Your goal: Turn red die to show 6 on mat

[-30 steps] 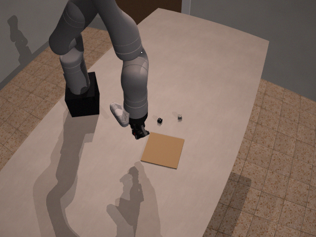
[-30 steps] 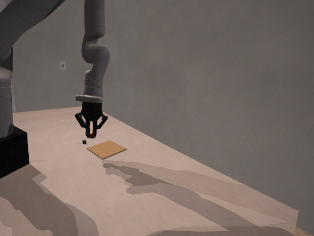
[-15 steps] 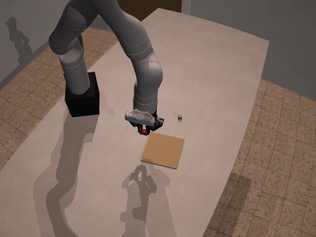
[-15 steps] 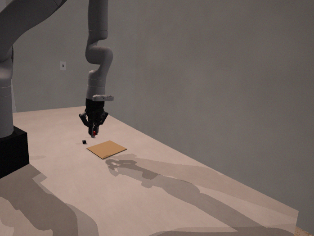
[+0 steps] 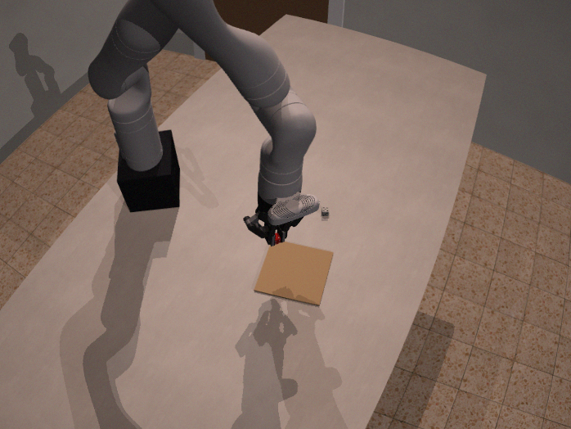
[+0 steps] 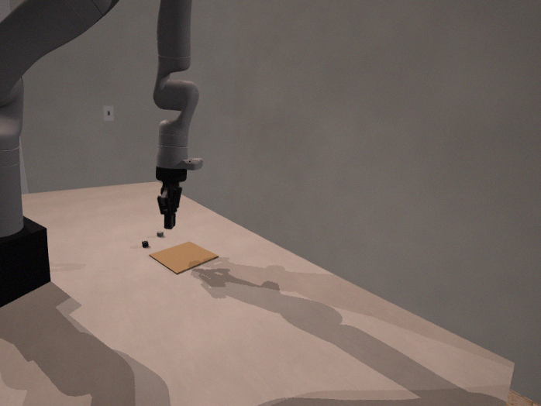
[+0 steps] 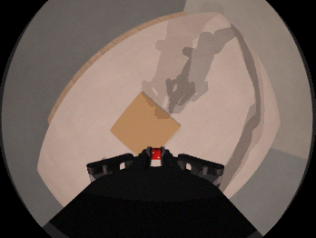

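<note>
The tan mat is 40 mm ahead of my hand, 10 mm to the left of it and 120 mm below it. Also, from my hand: black die: 30 mm behind, 130 mm to the left, 110 mm below; grey die: 40 mm ahead, 190 mm to the left, 110 mm below; red die: 10 mm below.
</note>
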